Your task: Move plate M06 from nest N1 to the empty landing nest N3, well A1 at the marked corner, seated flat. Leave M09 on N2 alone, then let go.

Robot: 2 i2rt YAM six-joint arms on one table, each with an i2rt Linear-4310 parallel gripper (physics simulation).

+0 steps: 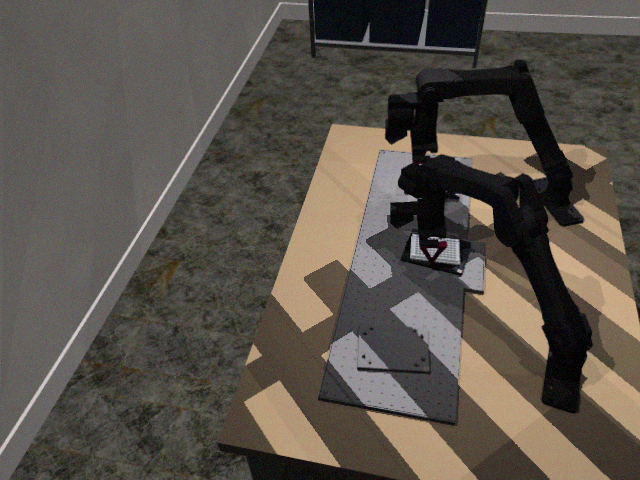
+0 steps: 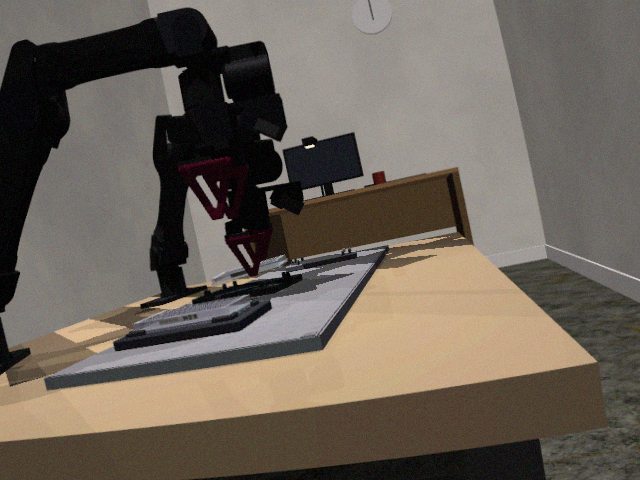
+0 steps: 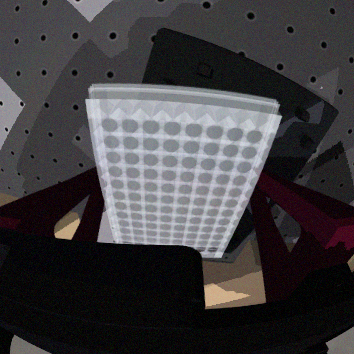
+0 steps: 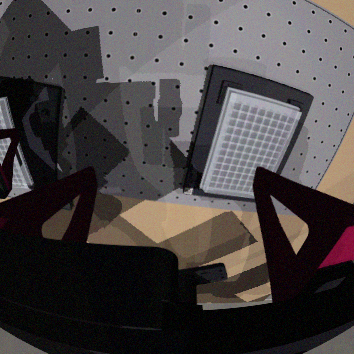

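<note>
My left gripper is shut on plate M06, a white well plate. It holds the plate by its long sides a little above the black nest N1. The empty grey nest N3 lies at the other end of the perforated board. Plate M09 sits on nest N2. My right gripper is open and empty, above the board near N2.
The board lies on a wooden table. Both black arms crowd the board's N1 and N2 end. A desk with a monitor stands behind, and a dark cabinet on the floor beyond.
</note>
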